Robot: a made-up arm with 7 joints.
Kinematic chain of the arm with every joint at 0, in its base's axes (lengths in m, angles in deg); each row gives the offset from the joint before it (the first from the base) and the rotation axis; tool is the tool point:
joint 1: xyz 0 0 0 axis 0 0.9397 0.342
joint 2: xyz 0 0 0 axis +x
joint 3: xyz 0 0 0 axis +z
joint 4: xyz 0.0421 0 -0.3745 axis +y
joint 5: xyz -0.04 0 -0.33 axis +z
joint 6: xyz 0 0 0 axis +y
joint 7: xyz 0 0 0 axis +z
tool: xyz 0 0 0
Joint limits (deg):
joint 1: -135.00..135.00
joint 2: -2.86..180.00
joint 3: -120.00..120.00
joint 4: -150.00..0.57
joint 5: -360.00..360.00
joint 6: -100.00..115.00
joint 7: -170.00..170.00
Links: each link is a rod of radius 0.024 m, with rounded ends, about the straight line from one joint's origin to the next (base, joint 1, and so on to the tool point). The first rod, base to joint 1, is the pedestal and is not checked.
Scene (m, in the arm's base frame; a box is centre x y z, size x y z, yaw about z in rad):
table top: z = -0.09
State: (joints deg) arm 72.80 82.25 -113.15 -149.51 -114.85 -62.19 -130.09
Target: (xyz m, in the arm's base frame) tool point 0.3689 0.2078 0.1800
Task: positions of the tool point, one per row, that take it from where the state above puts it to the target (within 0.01 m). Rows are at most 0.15 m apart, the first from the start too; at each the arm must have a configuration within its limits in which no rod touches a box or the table.
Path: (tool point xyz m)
1: -0.2888 0.0620 0.0186
2: -0.2855 0.1496 0.0292
3: -0.2512 0.2409 0.0436
4: -0.1837 0.3244 0.0573
5: -0.0860 0.3884 0.0645
6: 0.0343 0.4225 0.0596
7: 0.1647 0.4195 0.0375
8: 0.1983 0.4077 0.0187
9: 0.2496 0.3805 0.0177
10: 0.3059 0.3367 0.0437
11: 0.3511 0.2776 0.0993
12: 0.3689 0.2078 0.1800

